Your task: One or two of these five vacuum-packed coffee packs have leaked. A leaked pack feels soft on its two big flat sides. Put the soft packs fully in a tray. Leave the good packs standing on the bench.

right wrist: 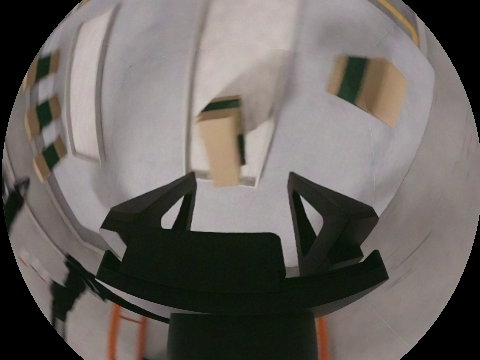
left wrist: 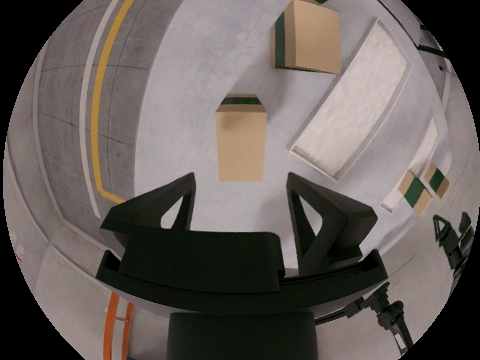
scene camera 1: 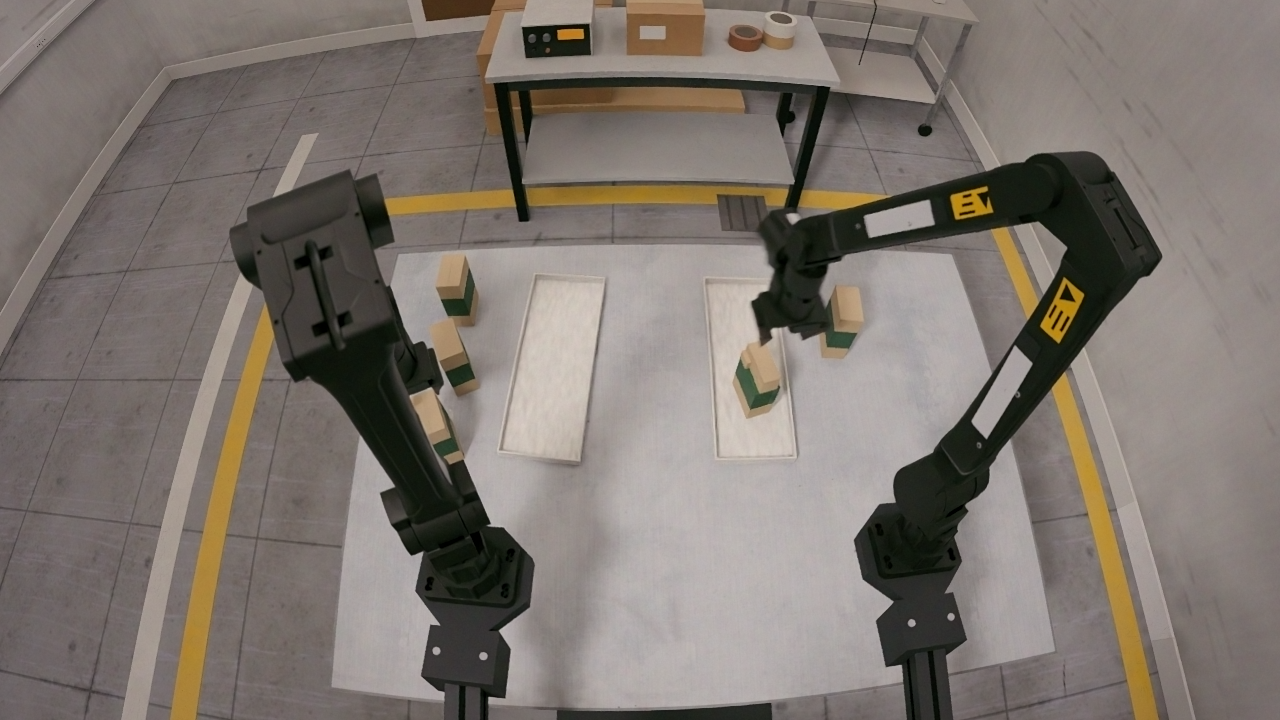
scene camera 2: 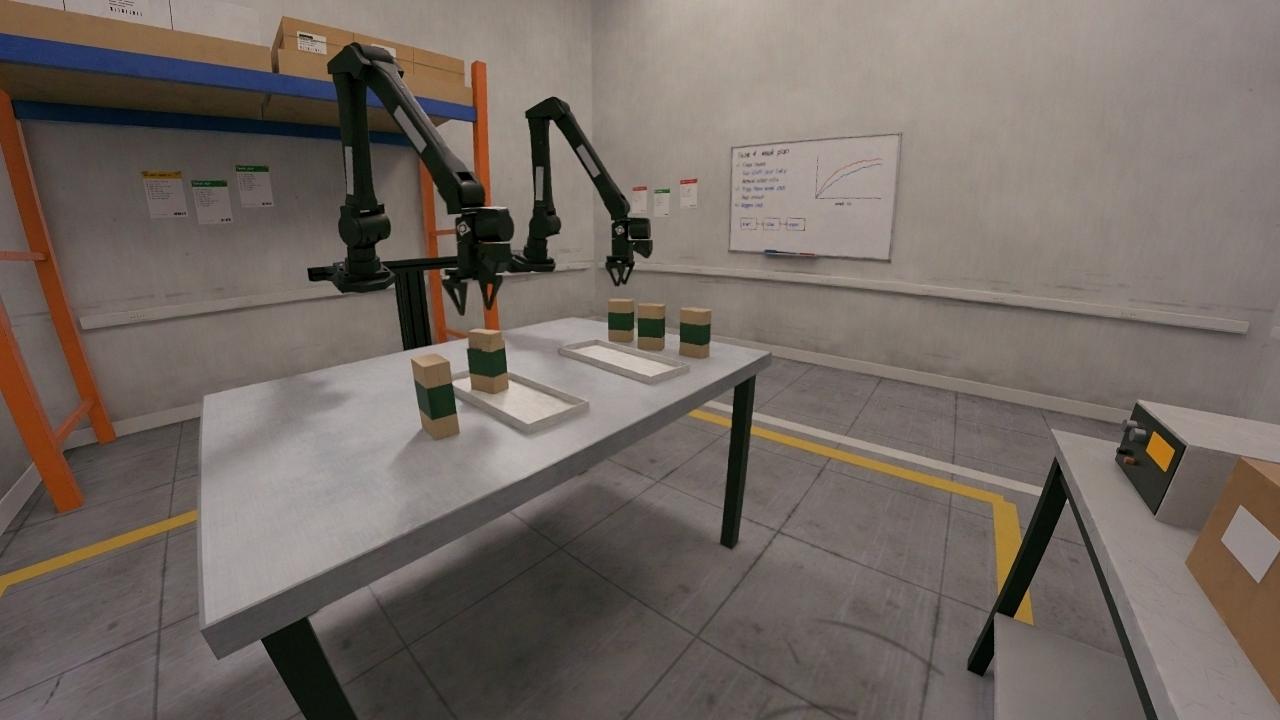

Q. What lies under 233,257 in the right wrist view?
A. The right gripper.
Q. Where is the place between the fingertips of the left gripper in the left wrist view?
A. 241,178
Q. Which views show the tray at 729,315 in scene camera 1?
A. The right wrist view, the left wrist view, scene camera 1 and scene camera 2: all of them.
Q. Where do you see a tray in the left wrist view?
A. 357,107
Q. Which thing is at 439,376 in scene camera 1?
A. The left gripper.
